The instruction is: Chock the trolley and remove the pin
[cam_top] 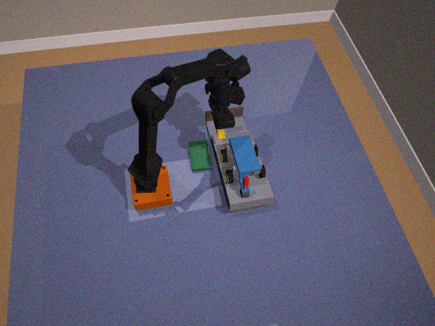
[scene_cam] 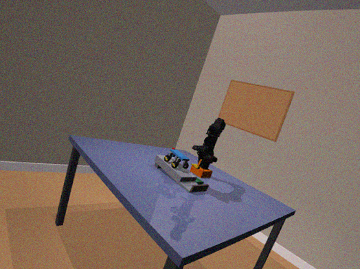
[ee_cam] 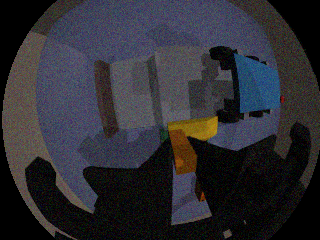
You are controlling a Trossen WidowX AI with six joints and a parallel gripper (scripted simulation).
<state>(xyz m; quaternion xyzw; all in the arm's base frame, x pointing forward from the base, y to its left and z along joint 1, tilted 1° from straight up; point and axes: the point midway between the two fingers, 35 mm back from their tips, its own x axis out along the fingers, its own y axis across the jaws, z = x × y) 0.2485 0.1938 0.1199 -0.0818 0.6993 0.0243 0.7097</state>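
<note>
Now: gripper tip 7 cm short of the red-headed stop pin, 24 cm to the left of it and 1 cm above it. From my gripper tip the other things lie so: brown bar (4 cm ahead, 11 cm to the left, 11 cm below); green tray (6 cm behind, 6 cm to the right, 15 cm below); blue trolley (8 cm ahead, 14 cm to the right, 3 cm below).
</note>
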